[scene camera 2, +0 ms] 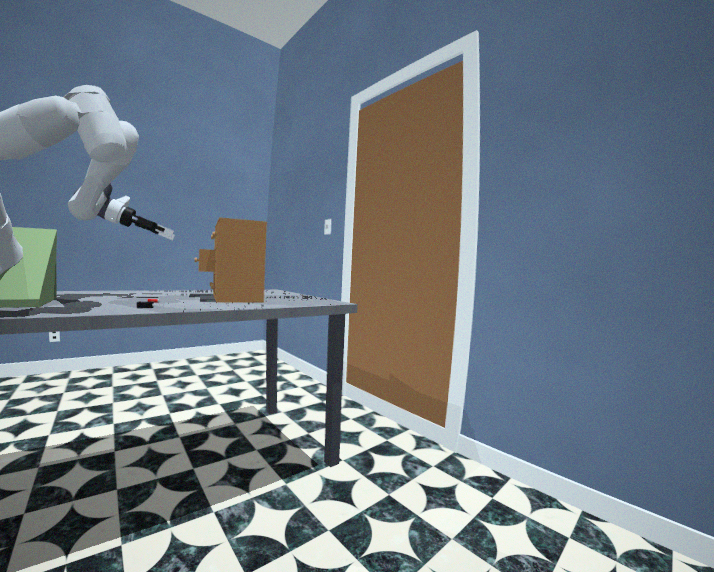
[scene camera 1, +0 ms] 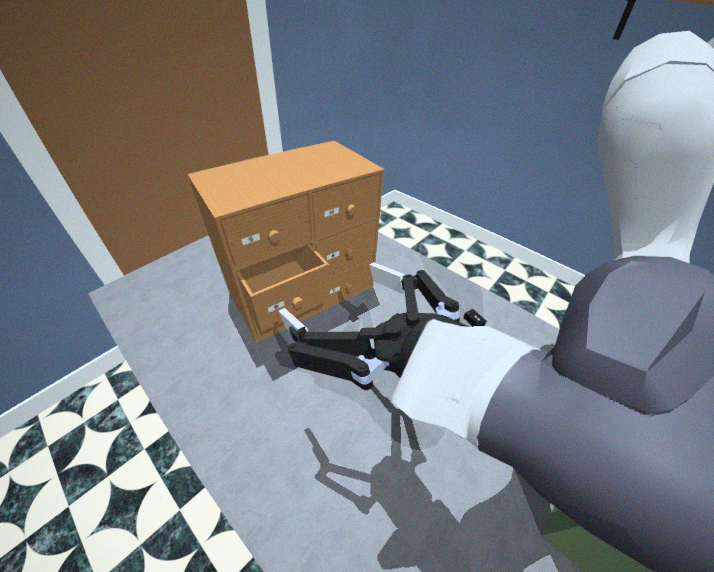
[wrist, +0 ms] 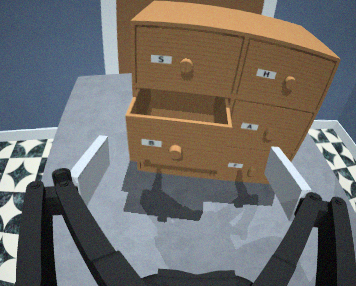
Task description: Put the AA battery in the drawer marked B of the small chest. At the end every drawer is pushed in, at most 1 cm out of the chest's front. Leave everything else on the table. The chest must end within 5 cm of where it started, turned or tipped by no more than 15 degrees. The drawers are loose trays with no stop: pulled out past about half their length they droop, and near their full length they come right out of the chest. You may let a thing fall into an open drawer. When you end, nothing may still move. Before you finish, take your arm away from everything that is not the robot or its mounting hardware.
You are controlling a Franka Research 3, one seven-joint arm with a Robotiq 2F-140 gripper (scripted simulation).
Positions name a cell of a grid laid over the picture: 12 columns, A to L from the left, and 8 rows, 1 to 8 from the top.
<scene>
In view: the gripper (scene camera 1: F5).
The gripper is seen too in the wrist view (wrist: G5).
</scene>
